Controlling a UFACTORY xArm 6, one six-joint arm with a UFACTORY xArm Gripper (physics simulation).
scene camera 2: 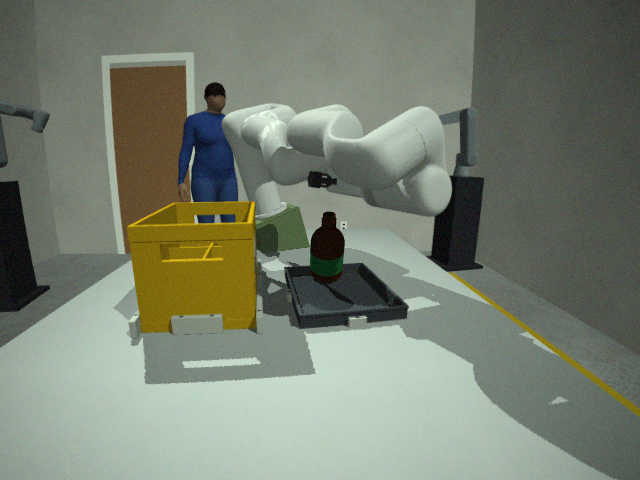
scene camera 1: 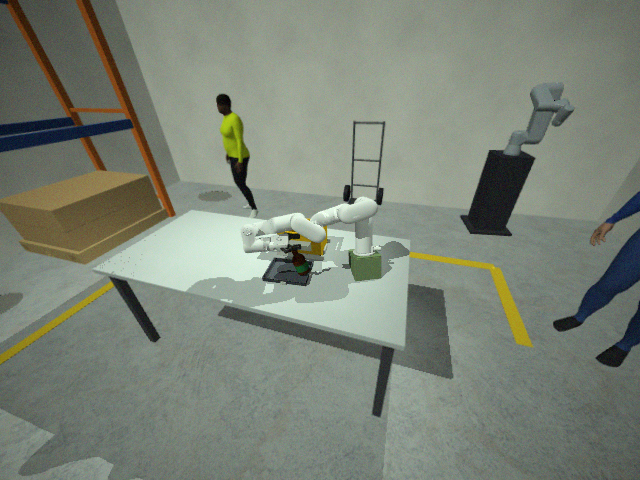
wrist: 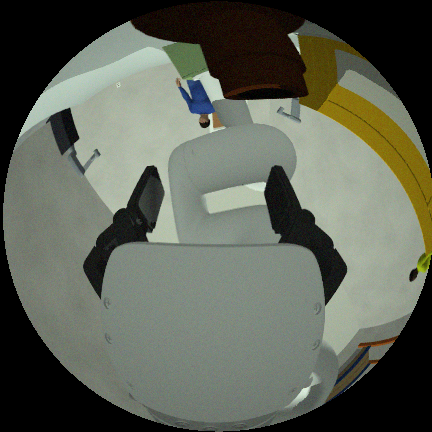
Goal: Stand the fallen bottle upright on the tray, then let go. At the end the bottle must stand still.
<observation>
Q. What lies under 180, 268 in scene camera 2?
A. A yellow crate.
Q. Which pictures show the dark tray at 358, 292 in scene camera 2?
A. Scene camera 2 and scene camera 1 only.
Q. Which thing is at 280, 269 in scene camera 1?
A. A dark tray.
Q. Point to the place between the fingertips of my gripper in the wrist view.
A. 213, 176
</observation>
